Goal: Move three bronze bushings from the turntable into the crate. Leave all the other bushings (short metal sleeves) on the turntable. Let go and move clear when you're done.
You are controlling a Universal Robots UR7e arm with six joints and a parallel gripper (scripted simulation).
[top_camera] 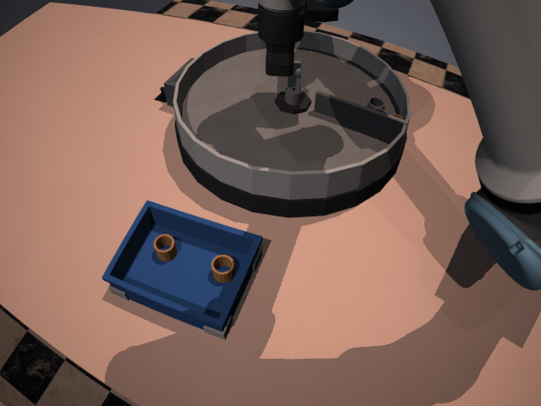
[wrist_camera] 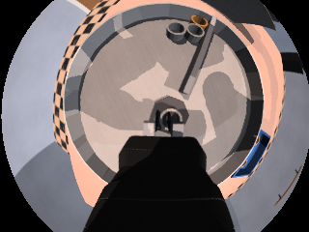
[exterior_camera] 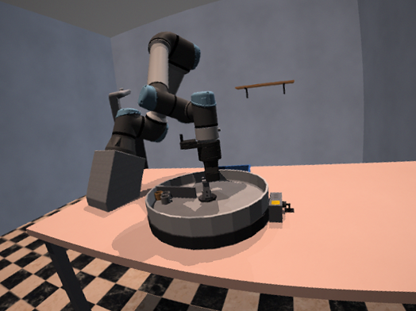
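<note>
My gripper is now 3 cm above the grey turntable, 1 cm to the right of it and 1 cm past it. The rest, counted from my hand: blue crate (37 cm to the left, 6 cm below, 6 cm behind).
</note>
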